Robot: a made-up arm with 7 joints.
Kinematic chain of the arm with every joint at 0, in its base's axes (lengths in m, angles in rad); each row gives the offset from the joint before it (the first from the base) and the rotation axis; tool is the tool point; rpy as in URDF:
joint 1: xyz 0 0 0 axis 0.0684 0.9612 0.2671
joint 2: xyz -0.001 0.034 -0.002 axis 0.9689 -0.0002 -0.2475
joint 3: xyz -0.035 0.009 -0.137 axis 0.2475 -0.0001 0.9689
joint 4: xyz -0.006 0 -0.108 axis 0.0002 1 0
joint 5: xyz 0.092 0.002 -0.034 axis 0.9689 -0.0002 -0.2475
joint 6: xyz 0.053 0 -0.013 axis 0.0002 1 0
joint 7: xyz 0.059 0 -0.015 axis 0.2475 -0.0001 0.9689
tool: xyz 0 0 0 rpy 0 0.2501 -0.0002
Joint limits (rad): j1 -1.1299..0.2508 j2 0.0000..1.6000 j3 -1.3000..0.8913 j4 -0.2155..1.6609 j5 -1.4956..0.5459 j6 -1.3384..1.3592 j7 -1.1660..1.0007
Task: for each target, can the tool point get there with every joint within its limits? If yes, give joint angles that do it. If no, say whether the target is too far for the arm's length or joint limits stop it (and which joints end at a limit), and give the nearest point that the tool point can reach.
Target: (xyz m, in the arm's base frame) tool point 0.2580 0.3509 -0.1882
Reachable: yes | joints -0.9458 0.8887 0.4403 1.3413 0.1751 0.9152 -0.4125
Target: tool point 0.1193 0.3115 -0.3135
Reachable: yes | joints -0.2038 1.0224 -0.7877 0.7181 -0.1073 0.1726 0.1802
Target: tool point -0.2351 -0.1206 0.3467
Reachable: no: joint limits stop it (at a limit: joint 1, joint 2, joint 3, joint 4) | nearest point -0.0044 0.1927 0.2180 | short by 0.410 m
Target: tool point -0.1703 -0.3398 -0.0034
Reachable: no: joint limits stop it (at a limit: joint 1, joint 2, joint 3, joint 4, joint 5) | nearest point -0.0880 -0.1683 -0.2051 | short by 0.277 m
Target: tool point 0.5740 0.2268 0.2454
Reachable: no: too far | nearest point 0.3464 0.2183 0.0770 | short by 0.283 m
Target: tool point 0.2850 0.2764 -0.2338
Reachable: yes | joints -0.7429 0.6701 0.6285 0.9805 -0.8798 0.9996 -0.0106
